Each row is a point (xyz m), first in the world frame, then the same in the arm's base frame.
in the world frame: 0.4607 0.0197 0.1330
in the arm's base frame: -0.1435 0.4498 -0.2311
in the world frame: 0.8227 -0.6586 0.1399
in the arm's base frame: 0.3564 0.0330 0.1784
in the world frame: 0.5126 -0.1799 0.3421
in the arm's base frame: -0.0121 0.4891 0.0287
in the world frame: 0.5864 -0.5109 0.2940
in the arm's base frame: 0.1241 0.2453 0.2270
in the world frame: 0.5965 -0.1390 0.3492
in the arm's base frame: 0.0604 0.5202 -0.0217
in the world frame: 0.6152 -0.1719 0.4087
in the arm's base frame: 0.0962 0.5462 0.0332
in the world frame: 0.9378 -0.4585 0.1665
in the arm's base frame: 0.4266 0.1785 0.0114
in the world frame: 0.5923 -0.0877 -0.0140
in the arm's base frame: -0.0193 0.2680 -0.2759
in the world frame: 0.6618 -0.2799 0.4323
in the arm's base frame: 0.1692 0.4975 0.1150
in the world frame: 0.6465 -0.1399 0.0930
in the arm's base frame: 0.0632 0.3192 -0.1883
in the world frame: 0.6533 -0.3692 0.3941
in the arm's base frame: 0.1742 0.4120 0.1615
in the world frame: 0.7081 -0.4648 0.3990
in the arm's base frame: 0.2490 0.3563 0.2205
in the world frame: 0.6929 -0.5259 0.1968
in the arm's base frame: 0.2123 0.1600 0.1499
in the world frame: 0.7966 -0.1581 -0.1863
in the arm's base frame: 0.1617 0.0895 -0.3842
